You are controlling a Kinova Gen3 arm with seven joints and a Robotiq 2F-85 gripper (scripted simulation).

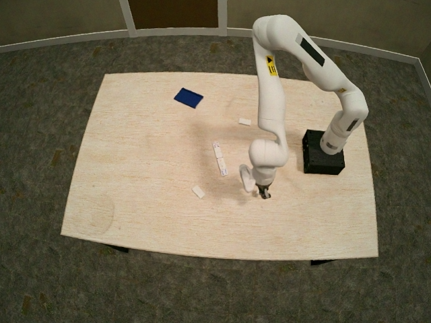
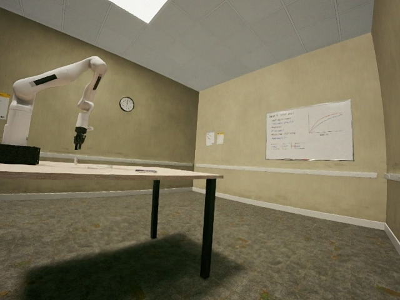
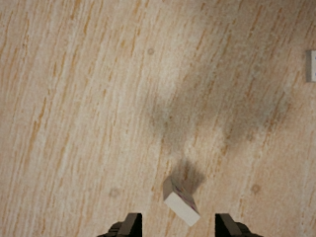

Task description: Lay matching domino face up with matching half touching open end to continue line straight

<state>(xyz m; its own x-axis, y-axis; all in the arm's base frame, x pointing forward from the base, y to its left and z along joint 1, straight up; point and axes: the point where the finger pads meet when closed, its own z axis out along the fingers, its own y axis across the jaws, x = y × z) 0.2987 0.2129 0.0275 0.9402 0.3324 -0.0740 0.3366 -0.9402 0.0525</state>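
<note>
Now: hand 100 mm above the white domino and 10 mm to the left of it.
</note>
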